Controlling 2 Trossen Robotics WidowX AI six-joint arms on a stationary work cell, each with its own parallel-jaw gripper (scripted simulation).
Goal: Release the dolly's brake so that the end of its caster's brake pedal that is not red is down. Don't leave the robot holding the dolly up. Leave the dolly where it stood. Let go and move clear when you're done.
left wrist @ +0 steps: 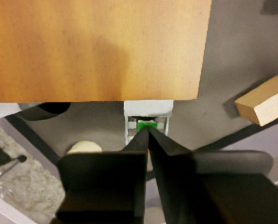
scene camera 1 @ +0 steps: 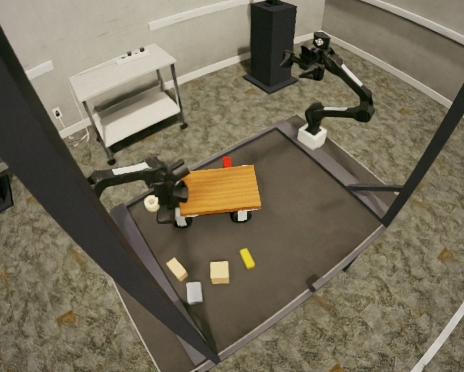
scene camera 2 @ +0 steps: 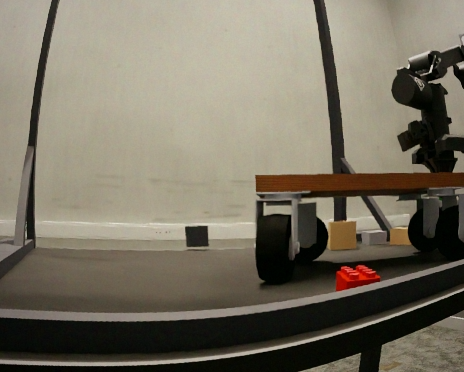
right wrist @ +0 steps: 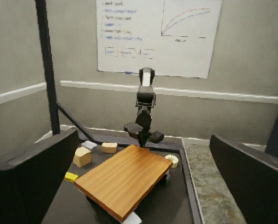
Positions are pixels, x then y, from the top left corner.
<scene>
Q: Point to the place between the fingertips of my left gripper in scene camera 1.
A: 171,212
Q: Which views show my right gripper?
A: Scene camera 1 and the right wrist view only.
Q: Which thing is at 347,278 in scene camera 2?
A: A red brick.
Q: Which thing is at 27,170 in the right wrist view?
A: My right gripper.
</scene>
